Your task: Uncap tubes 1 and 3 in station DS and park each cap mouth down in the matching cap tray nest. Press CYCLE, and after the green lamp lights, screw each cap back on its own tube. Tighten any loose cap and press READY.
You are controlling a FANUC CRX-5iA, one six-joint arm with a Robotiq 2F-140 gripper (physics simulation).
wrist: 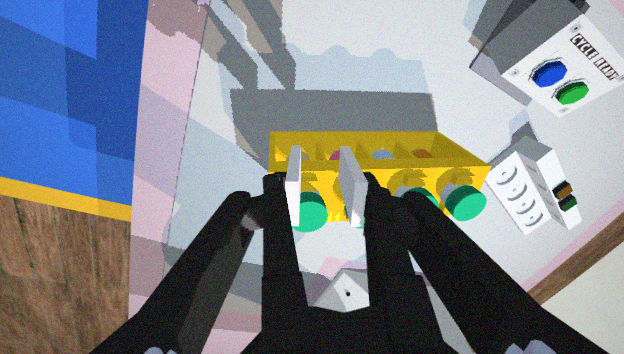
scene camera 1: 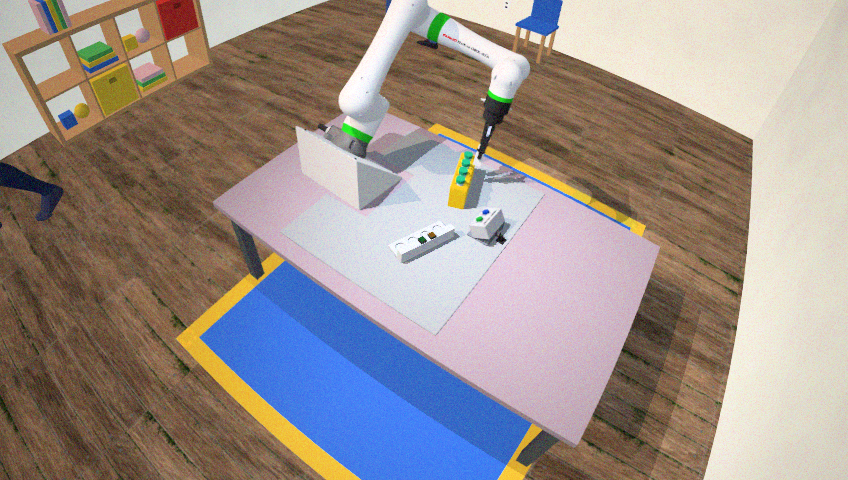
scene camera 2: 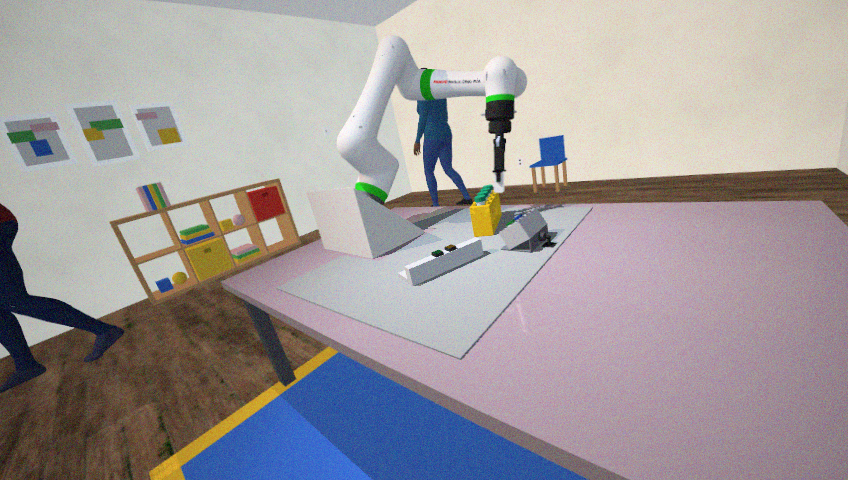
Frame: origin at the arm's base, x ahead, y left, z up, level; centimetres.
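Seen in the pictures: gripper, fingertip midpoint: (wrist: 320, 162) (scene camera 1: 476, 162) (scene camera 2: 499, 191); arm's base, link origin: (scene camera 1: 347, 150).
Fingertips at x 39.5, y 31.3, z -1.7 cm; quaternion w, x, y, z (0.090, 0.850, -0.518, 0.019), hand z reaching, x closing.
Note:
Pixels of each thing's top centre, then the offset from my fingertips to it. Level surfaces: height alone.
- yellow rack, top centre: (wrist: 386, 200) (scene camera 2: 484, 196) (scene camera 1: 464, 169) dx -0.6, dy -7.7, dz +0.6 cm
- end cap, top centre: (wrist: 308, 217) dx -4.0, dy -0.7, dz +2.4 cm
- far cap, top centre: (wrist: 470, 207) dx +2.8, dy -14.7, dz +2.4 cm
- white cap tray, top centre: (wrist: 551, 210) (scene camera 2: 437, 246) (scene camera 1: 422, 231) dx +6.1, dy -39.3, dz -4.3 cm
- blue button, top centre: (wrist: 559, 75) (scene camera 1: 486, 210) dx +17.1, dy -17.4, dz -2.2 cm
- amber lamp, top centre: (wrist: 565, 192) (scene camera 1: 431, 234) dx +9.4, dy -38.1, dz -4.3 cm
- grey mat, surface height: dz -9.7 cm
- pink table, surface height: dz -10.0 cm
The yellow rack (scene camera 1: 458, 197) (scene camera 2: 486, 223) (wrist: 380, 136) holds a row of tubes, each under a green cap; in the wrist view an end cap (wrist: 310, 212) and a far cap (wrist: 466, 202) show. My gripper (scene camera 1: 479, 159) (scene camera 2: 499, 183) (wrist: 320, 162) is open and empty above the rack's far end, its fingers a small gap apart. One pad partly hides the second cap. The white cap tray (scene camera 1: 410, 252) (scene camera 2: 446, 264) (wrist: 530, 185) has empty ring nests. Its green lamp (scene camera 1: 421, 240) (wrist: 568, 203) looks dark. The button box has a blue button (scene camera 1: 486, 211) (wrist: 549, 73) and a green one (scene camera 1: 479, 219) (wrist: 572, 93).
The white arm pedestal (scene camera 1: 330, 172) (scene camera 2: 345, 223) stands left of the rack. An amber lamp (scene camera 1: 432, 235) (wrist: 564, 189) sits beside the green lamp. The grey mat (scene camera 1: 368, 279) lies under the tray and rack on the pink table (scene camera 1: 553, 309). A person (scene camera 2: 439, 148) stands behind the arm.

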